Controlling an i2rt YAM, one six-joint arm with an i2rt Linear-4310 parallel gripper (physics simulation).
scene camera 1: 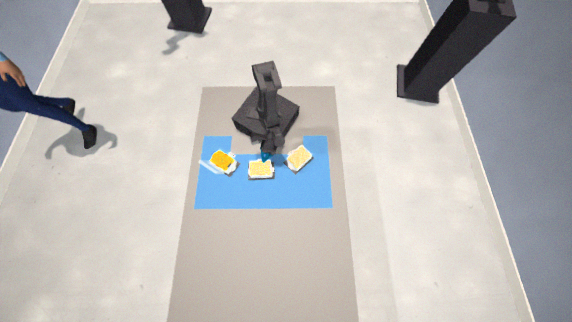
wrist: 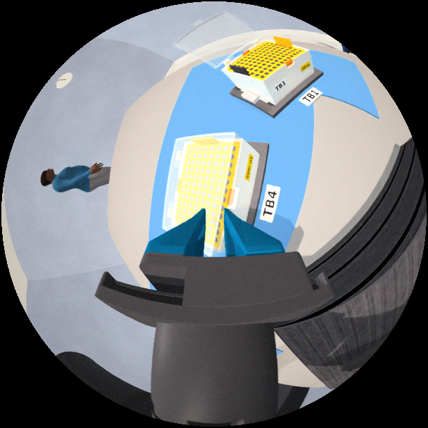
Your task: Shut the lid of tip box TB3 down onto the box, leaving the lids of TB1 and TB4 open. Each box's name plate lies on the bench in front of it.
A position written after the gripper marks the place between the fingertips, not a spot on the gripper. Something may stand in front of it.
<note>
In view: the gripper (wrist: 214, 213), a clear lid (wrist: 202, 170) and a blue mat (wrist: 204, 105).
</note>
